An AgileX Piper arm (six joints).
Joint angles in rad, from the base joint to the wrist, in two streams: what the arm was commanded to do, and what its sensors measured. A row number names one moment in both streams.
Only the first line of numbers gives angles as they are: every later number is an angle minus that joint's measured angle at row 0.
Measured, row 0: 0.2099 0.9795 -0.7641 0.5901 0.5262 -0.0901
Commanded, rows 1 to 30: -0.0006 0.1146 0.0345 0.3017 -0.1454 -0.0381; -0.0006 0.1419 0.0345 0.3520 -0.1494 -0.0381; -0.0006 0.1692 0.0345 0.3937 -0.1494 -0.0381; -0.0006 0.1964 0.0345 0.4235 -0.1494 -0.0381; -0.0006 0.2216 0.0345 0.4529 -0.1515 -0.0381; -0.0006 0.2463 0.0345 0.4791 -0.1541 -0.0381; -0.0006 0.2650 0.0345 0.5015 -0.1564 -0.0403; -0.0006 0.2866 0.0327 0.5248 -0.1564 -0.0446; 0.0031 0.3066 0.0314 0.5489 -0.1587 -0.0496; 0.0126 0.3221 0.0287 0.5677 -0.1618 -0.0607; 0.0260 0.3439 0.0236 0.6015 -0.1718 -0.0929; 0.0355 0.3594 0.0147 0.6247 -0.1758 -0.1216; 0.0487 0.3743 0.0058 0.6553 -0.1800 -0.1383; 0.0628 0.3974 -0.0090 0.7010 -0.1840 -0.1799; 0.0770 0.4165 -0.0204 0.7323 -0.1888 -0.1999; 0.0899 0.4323 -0.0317 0.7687 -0.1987 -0.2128; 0.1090 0.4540 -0.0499 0.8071 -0.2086 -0.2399; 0.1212 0.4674 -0.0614 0.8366 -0.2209 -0.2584; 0.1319 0.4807 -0.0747 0.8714 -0.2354 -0.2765; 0.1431 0.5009 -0.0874 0.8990 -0.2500 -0.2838; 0.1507 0.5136 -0.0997 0.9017 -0.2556 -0.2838; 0.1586 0.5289 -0.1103 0.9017 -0.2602 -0.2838; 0.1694 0.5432 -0.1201 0.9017 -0.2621 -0.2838; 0.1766 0.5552 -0.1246 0.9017 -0.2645 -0.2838; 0.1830 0.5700 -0.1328 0.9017 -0.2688 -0.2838; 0.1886 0.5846 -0.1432 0.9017 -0.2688 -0.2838; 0.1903 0.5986 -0.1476 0.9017 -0.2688 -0.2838; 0.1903 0.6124 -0.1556 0.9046 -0.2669 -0.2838; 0.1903 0.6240 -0.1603 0.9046 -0.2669 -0.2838; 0.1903 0.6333 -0.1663 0.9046 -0.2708 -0.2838
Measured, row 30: 0.1844 0.5949 -0.1436 0.8969 -0.2595 -0.2679
